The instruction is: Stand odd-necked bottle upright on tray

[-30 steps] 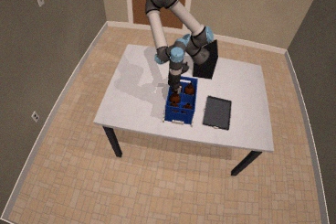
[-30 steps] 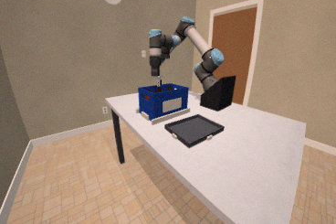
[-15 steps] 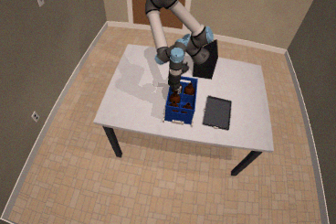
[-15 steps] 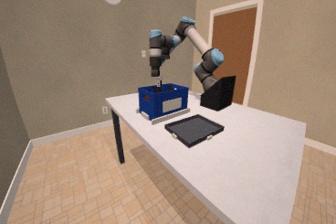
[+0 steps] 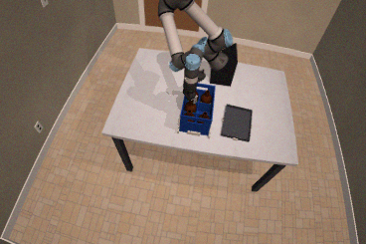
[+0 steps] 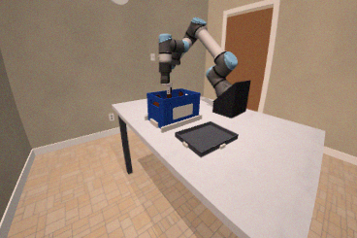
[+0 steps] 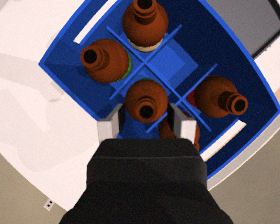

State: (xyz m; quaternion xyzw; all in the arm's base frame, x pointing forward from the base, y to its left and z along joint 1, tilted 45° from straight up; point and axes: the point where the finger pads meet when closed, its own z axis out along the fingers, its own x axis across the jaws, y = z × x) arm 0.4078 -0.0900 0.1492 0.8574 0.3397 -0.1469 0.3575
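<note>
The blue crate is 40 mm to the left of my hand and 100 mm below it. Also, from my hand: dark tray (10 mm ahead, 320 mm to the left, 170 mm below); bottle (80 mm ahead, 100 mm below).
</note>
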